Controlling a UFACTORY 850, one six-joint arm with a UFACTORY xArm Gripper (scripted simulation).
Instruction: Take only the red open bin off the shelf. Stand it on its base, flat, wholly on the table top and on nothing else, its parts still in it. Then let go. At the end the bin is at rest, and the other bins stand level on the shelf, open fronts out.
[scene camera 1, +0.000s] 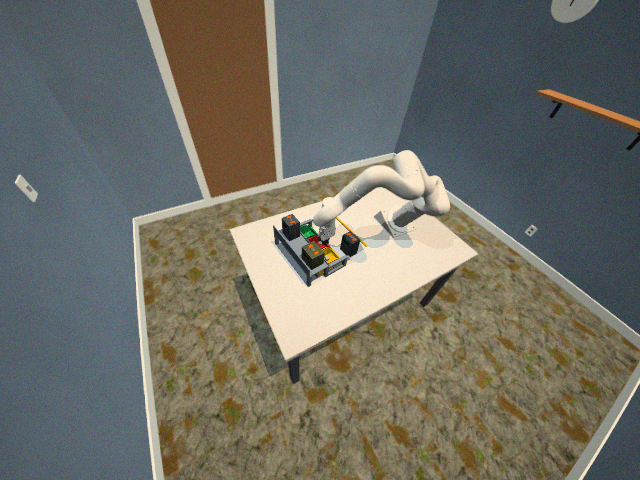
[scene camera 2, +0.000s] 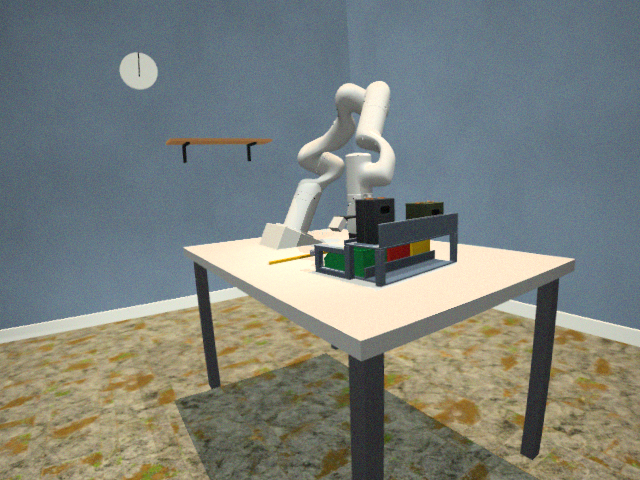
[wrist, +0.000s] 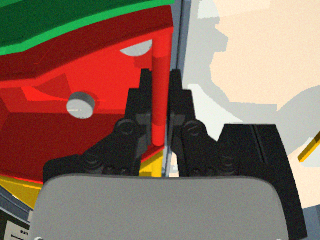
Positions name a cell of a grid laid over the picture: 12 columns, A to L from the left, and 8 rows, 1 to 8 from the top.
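Observation:
My gripper is visible at (wrist: F3). Also visible: a red bin (wrist: B5) and a green bin (scene camera 2: G5).

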